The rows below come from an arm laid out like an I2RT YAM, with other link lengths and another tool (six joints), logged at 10 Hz.
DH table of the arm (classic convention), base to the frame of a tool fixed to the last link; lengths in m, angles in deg. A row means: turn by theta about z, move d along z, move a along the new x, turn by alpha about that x. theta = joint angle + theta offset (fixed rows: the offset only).
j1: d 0.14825  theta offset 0  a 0.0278  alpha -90
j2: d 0  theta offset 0  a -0.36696  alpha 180
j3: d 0  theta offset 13.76  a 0.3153  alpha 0
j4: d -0.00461  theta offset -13.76  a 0.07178  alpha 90
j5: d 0.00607  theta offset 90  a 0  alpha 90
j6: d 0.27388  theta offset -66.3  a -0.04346  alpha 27
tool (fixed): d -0.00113  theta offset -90  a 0  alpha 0
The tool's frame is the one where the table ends.
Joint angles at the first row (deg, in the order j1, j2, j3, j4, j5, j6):
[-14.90 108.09 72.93 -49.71 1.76 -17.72]
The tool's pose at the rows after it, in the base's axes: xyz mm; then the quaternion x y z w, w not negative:
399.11, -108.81, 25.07, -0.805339, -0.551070, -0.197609, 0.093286
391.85, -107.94, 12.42, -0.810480, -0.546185, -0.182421, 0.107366
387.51, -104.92, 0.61, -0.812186, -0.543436, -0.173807, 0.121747
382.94, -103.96, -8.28, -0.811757, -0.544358, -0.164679, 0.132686
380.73, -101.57, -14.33, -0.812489, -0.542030, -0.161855, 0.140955
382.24, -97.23, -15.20, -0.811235, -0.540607, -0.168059, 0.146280
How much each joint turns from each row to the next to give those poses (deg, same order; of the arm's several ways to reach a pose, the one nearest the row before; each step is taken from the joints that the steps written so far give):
[-0.02 1.45 0.08 -0.18 0.74 1.18]
[0.00 2.01 0.09 -0.57 0.26 0.29]
[0.02 1.83 0.04 -0.13 -0.34 -0.02]
[0.00 1.40 0.00 -0.15 -0.03 -0.46]
[-0.02 0.94 0.00 -0.02 -0.39 0.02]
[0.00 0.11 0.00 0.11 -0.96 0.00]

